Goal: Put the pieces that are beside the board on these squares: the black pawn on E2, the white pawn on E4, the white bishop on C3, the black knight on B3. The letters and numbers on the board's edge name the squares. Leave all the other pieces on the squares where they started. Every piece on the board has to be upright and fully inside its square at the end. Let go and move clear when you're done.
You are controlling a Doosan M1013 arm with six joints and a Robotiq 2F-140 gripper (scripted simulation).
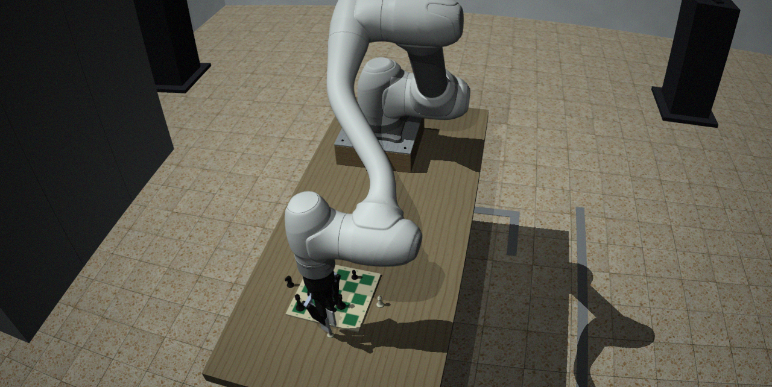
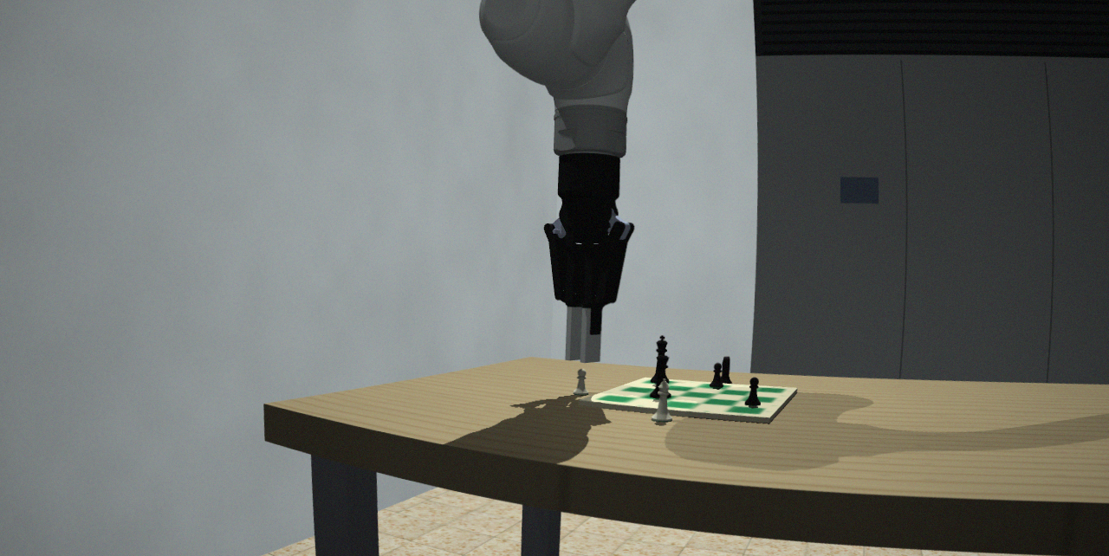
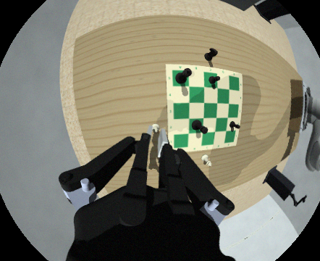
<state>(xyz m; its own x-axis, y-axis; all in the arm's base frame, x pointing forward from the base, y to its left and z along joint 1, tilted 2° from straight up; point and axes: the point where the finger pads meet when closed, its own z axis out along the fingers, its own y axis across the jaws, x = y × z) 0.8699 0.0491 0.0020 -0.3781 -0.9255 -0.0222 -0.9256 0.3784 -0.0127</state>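
Right now my hand is 60 mm above the white pawn. Also, from my hand: white bishop 130 mm behind, 110 mm to the left, 50 mm below; black knight 150 mm behind, 170 mm to the right, 60 mm below; green-and-cream chessboard 140 mm behind, 30 mm to the right, 70 mm below.
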